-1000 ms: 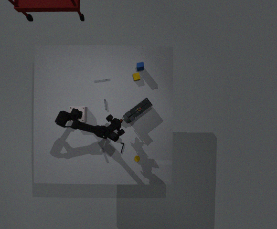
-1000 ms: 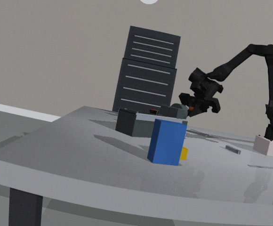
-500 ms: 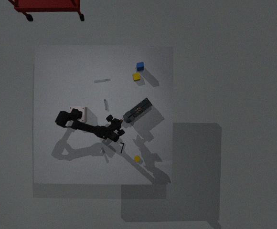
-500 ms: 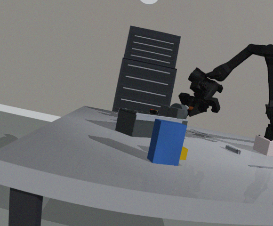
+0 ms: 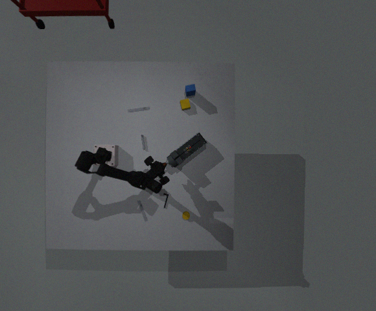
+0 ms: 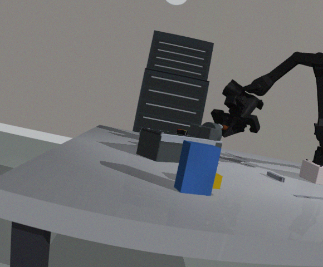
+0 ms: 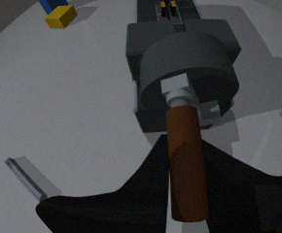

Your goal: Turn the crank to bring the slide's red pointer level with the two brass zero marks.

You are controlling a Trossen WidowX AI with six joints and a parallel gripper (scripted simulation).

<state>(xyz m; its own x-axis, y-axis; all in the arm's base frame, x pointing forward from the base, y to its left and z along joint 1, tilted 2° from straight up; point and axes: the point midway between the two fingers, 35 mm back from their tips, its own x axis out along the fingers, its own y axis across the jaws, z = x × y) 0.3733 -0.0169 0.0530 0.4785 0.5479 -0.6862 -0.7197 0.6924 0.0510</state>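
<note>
My gripper tip is 14 cm short of the red pointer, 12 cm to the right of it and 1 cm above it. The rest, counted from my gripper tip: brown crank handle 3 cm above, 1 cm to the right, 1 cm behind; black hex key 23 cm to the right, 8 cm below, 2 cm ahead; yellow block 41 cm to the left, 7 cm below, 7 cm ahead.
</note>
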